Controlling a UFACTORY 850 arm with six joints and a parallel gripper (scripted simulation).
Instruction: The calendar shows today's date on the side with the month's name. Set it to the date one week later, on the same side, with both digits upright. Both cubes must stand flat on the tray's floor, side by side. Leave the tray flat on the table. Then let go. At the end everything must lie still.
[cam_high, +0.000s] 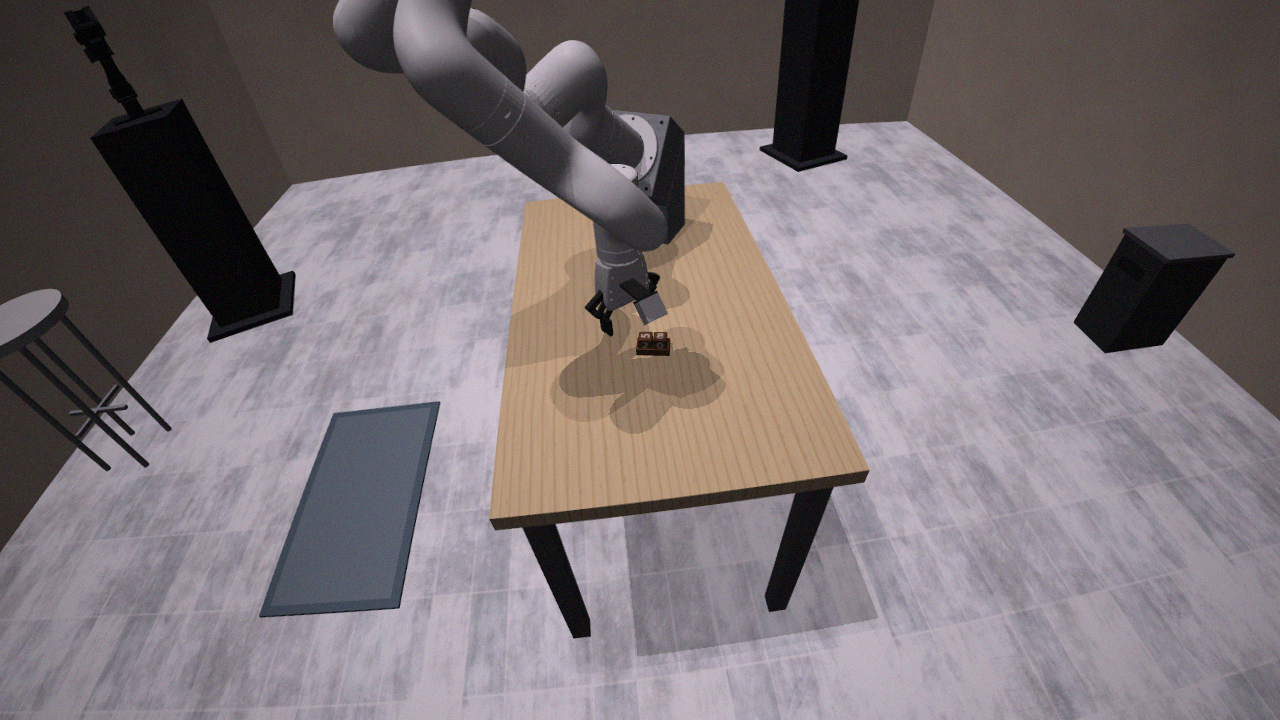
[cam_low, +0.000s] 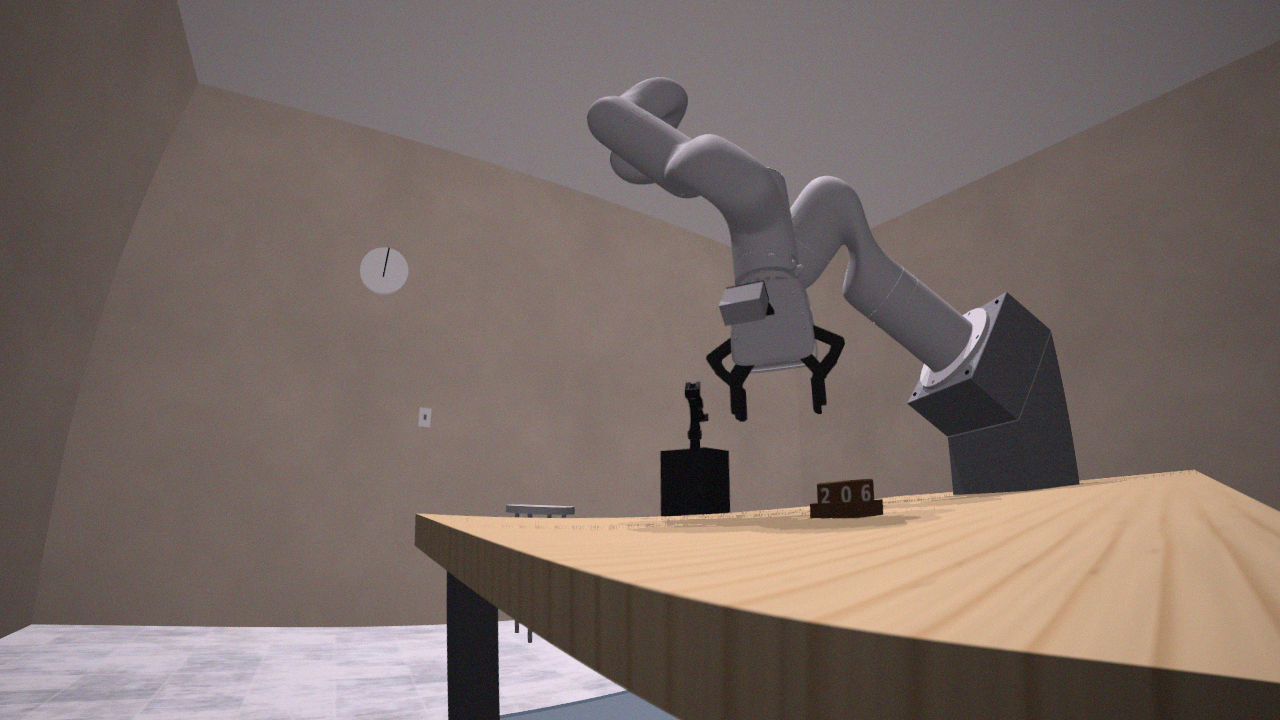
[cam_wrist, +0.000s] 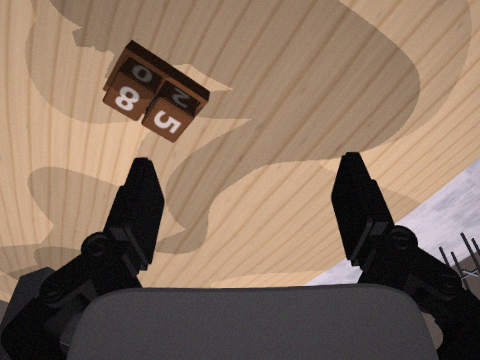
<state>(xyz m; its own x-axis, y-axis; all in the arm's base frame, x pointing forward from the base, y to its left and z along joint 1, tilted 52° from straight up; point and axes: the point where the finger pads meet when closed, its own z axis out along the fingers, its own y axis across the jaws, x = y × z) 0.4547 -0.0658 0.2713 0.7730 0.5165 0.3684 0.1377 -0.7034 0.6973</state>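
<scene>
My gripper is now 20 mm past the dark brown tray, 70 mm to the right of it and 120 mm above it.
</scene>
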